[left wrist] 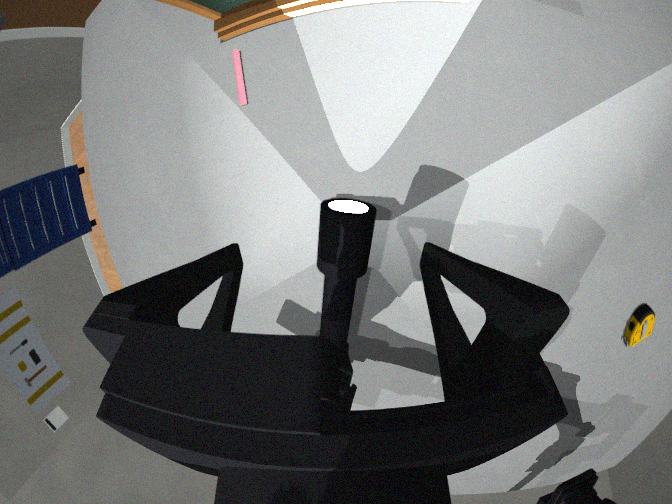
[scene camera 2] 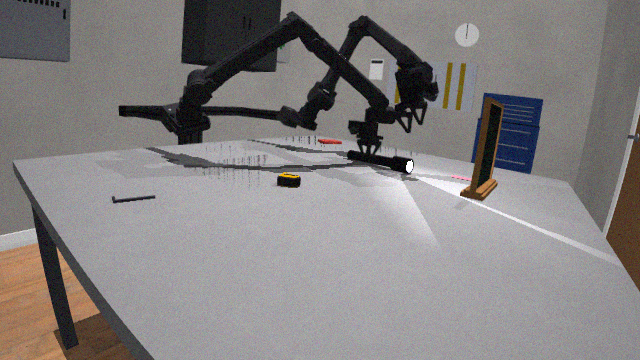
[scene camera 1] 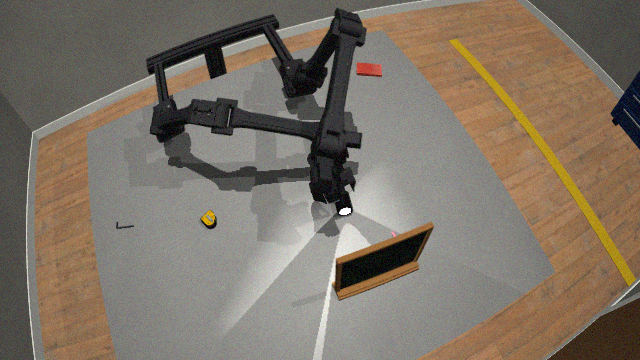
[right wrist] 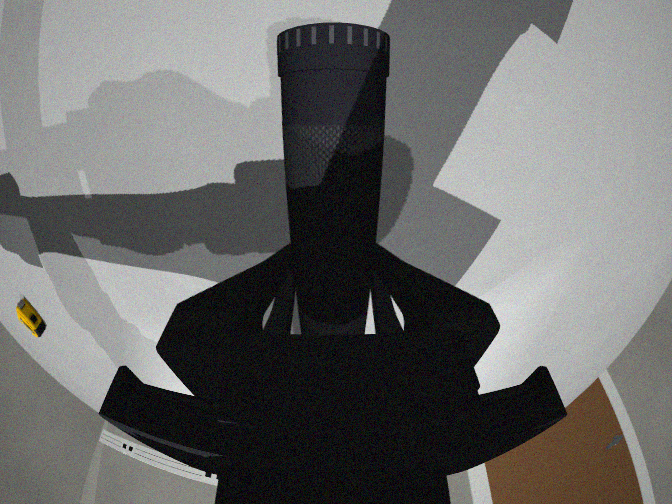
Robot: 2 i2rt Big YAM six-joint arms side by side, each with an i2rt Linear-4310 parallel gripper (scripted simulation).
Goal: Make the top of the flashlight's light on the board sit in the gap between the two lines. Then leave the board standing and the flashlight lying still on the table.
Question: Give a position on a black flashlight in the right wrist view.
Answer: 333, 75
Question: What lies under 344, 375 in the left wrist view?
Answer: My right gripper.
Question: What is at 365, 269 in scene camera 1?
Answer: A wood-framed board.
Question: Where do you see a black flashlight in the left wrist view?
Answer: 338, 295
